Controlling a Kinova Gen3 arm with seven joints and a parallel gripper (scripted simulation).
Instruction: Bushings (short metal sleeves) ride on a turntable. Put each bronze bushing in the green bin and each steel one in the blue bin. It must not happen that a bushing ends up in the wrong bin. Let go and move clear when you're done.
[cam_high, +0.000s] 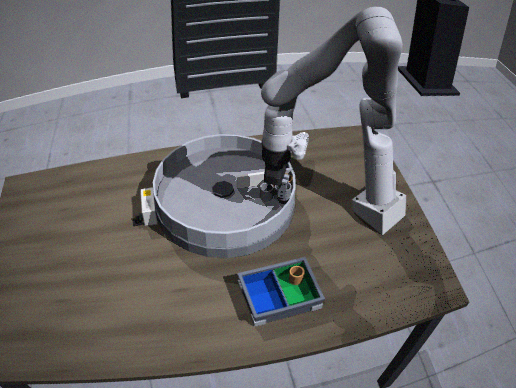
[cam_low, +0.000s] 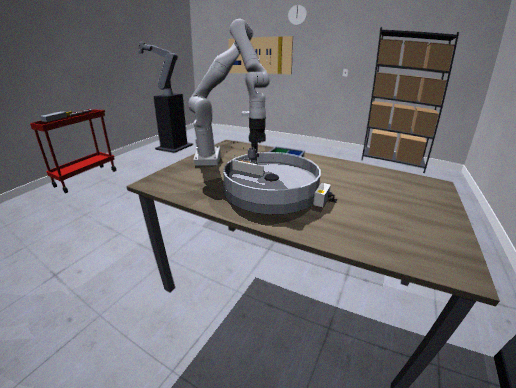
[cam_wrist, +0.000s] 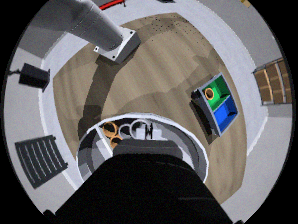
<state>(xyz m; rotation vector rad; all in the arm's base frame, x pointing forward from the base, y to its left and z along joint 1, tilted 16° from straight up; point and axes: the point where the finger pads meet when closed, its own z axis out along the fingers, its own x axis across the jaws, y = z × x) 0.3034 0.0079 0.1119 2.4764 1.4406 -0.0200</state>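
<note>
Right now my hand is 260 mm to the right of the two-part bin, 110 mm above it and 70 mm short of it. Round my hand: grey turntable: 150 mm ahead, 110 mm to the right, 80 mm below.
</note>
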